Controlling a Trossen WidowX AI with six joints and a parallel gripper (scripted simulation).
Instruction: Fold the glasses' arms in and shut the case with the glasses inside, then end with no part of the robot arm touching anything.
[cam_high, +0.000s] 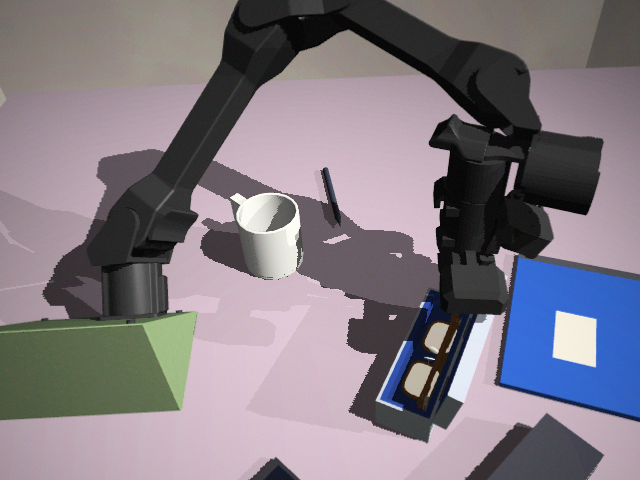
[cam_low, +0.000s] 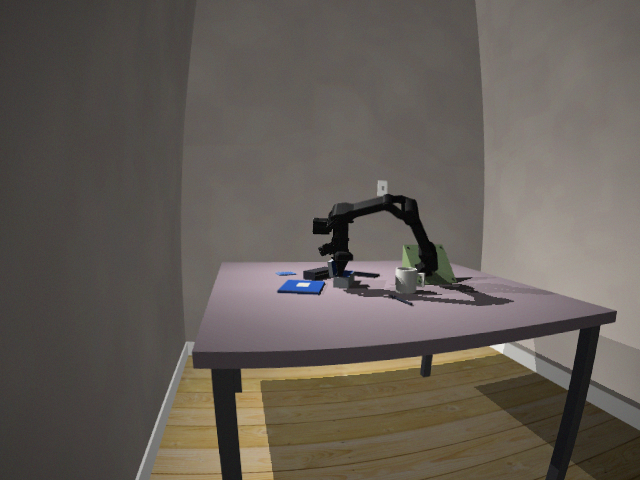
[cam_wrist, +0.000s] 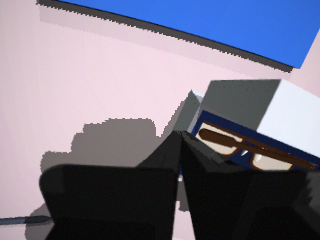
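My hand is 10 mm past the glasses case lid, 90 mm to the left of it and 10 mm above it. Also, from my hand: dark grey box (230 mm to the right, 60 mm below); then white mug (210 mm behind, 140 mm to the left, 40 mm below); then glasses case (30 mm behind, 80 mm to the right, 30 mm below).
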